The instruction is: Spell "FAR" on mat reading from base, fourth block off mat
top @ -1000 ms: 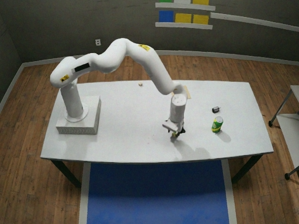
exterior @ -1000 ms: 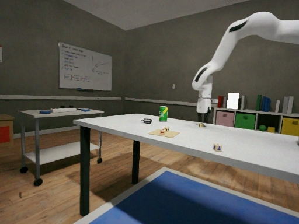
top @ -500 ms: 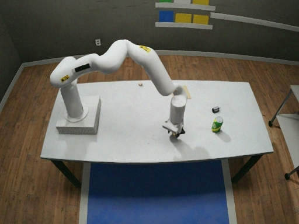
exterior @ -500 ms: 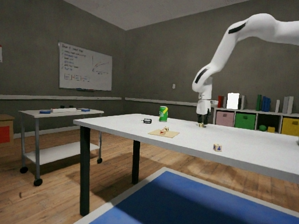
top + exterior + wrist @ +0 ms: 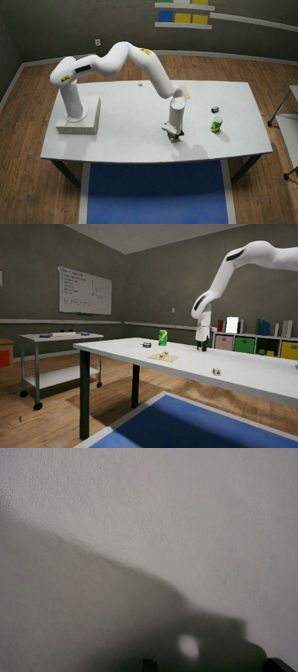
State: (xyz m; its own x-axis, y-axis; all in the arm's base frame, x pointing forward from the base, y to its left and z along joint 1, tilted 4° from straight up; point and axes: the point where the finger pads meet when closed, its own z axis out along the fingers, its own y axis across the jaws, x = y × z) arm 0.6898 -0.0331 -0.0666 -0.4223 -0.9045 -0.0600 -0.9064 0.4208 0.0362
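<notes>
The tan mat lies 20 mm ahead of my hand, 400 mm to the left of it and 20 mm below it. Also, from my hand: green soda can (300 mm ahead, 90 mm to the left, 40 mm above); then small black object (310 mm ahead, 260 mm to the left).
</notes>
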